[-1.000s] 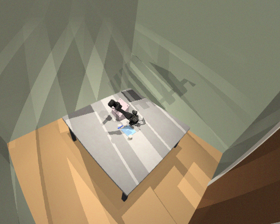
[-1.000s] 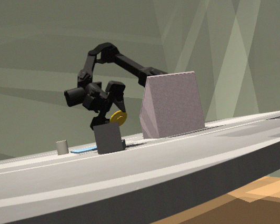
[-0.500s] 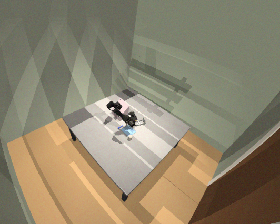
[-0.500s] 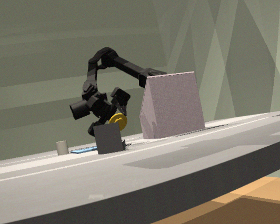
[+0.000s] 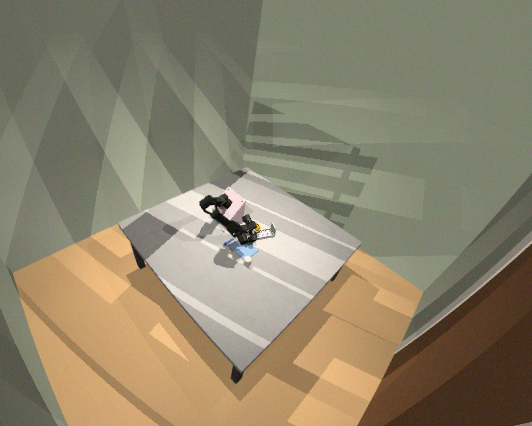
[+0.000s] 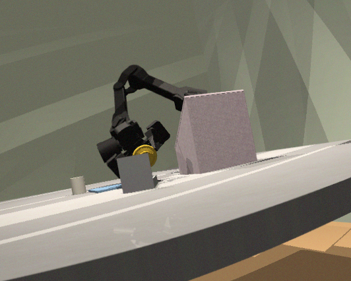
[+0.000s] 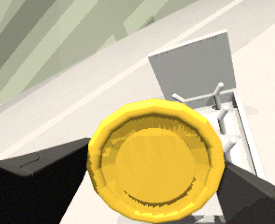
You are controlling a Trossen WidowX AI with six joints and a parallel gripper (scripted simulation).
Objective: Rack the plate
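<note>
The wire dish rack lies 5 cm below my gripper tip, 4 cm to the left of it and 4 cm ahead of it. The rest, counted from my gripper tip: yellow plate: 1 cm to the right; beige cylinder: 23 cm to the right, 16 cm ahead, 4 cm below; blue mat: 16 cm to the right, 7 cm below, 5 cm ahead.
</note>
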